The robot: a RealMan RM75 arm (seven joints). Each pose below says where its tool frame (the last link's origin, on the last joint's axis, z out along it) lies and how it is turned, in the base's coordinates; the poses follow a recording.
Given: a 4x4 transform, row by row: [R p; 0 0 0 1], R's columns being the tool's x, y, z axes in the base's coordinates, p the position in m. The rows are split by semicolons.
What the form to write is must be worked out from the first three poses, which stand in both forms.
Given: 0.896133, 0.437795, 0.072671, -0.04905; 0.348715, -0.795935, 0.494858, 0.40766; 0.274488, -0.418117, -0.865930, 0.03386; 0, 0, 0, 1
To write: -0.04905, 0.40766, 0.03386, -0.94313, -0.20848, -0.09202, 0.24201
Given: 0.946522, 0.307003, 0.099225, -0.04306; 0.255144, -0.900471, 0.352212, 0.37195; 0.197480, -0.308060, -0.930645, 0.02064; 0, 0, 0, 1
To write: -0.04306, 0.37195, 0.02064, -0.97181, -0.14461, -0.07633, 0.16986
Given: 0.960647, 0.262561, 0.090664, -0.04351; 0.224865, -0.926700, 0.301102, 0.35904; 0.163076, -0.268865, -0.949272, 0.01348; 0, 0, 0, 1
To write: -0.04351, 0.35904, 0.01348, -0.97936, -0.12442, -0.06477, 0.14549
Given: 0.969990, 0.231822, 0.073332, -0.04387; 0.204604, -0.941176, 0.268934, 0.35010; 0.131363, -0.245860, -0.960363, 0.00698; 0, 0, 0, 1
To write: -0.04387, 0.35010, 0.00698, -0.98381, -0.11090, -0.05202, 0.13082
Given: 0.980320, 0.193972, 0.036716, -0.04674; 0.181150, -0.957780, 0.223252, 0.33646; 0.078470, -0.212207, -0.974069, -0.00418; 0, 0, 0, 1
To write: -0.04674, 0.33646, -0.00418, -0.98896, -0.09483, -0.02912, 0.11008
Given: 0.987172, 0.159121, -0.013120, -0.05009; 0.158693, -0.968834, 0.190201, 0.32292; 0.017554, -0.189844, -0.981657, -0.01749; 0, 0, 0, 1
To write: -0.05009, 0.32292, -0.01749, -0.99218, -0.08008, -0.00112, 0.09576
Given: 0.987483, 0.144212, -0.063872, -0.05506; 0.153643, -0.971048, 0.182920, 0.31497; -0.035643, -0.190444, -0.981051, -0.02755; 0, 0, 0, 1
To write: -0.05506, 0.31497, -0.02755, -0.99242, -0.07503, 0.02507, 0.09405
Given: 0.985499, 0.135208, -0.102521, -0.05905; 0.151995, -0.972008, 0.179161, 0.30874; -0.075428, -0.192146, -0.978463, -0.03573; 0, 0, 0, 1
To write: -0.05905, 0.30874, -0.03573, -0.99196, -0.07238, 0.04485, 0.09358
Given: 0.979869, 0.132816, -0.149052, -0.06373; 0.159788, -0.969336, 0.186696, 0.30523; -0.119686, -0.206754, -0.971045, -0.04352; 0, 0, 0, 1
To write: -0.06373, 0.30523, -0.04352, -0.98998, -0.07389, 0.06786, 0.09936
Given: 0.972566, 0.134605, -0.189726, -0.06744; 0.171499, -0.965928, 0.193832, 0.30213; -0.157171, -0.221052, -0.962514, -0.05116; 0, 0, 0, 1
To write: -0.06744, 0.30213, -0.05116, -0.98755, -0.07749, 0.08782, 0.10503
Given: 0.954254, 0.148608, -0.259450, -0.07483; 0.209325, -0.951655, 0.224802, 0.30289; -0.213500, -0.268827, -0.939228, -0.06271; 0, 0, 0, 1
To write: -0.07483, 0.30289, -0.06271, -0.98045, -0.09127, 0.12060, 0.12587
